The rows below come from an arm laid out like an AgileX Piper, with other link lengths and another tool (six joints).
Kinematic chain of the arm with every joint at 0, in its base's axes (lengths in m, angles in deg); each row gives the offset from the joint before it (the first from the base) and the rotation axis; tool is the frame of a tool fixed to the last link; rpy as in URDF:
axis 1: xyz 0 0 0.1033 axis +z
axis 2: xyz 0 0 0 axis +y
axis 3: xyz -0.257 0 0.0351 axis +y
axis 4: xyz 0.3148 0 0.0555 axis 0.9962 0 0.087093
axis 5: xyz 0 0 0 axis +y
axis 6: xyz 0.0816 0 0.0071 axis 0.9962 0 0.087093
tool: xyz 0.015 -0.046 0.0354 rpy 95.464 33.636 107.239
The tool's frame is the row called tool.
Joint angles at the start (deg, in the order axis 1, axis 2, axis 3, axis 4, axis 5, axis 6): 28.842, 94.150, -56.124, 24.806, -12.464, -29.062
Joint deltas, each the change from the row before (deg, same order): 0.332, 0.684, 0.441, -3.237, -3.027, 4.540; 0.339, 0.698, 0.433, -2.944, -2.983, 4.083; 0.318, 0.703, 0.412, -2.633, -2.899, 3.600; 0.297, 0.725, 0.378, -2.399, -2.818, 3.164; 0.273, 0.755, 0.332, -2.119, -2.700, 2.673; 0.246, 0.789, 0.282, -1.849, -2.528, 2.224; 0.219, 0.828, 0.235, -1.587, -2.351, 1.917
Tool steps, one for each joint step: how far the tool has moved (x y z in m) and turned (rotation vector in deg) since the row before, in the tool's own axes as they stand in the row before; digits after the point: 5 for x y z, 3 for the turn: 0.00256, -0.00177, 0.00149, -1.767, -1.322, 0.685; 0.00301, -0.00148, 0.00159, -1.909, -1.073, 0.506; 0.00323, -0.00135, 0.00160, -1.962, -0.853, 0.359; 0.00340, -0.00124, 0.00168, -1.971, -0.651, 0.196; 0.00350, -0.00124, 0.00177, -1.894, -0.478, 0.043; 0.00357, -0.00140, 0.00190, -1.748, -0.313, -0.064; 0.00361, -0.00177, 0.00201, -1.597, -0.185, -0.041
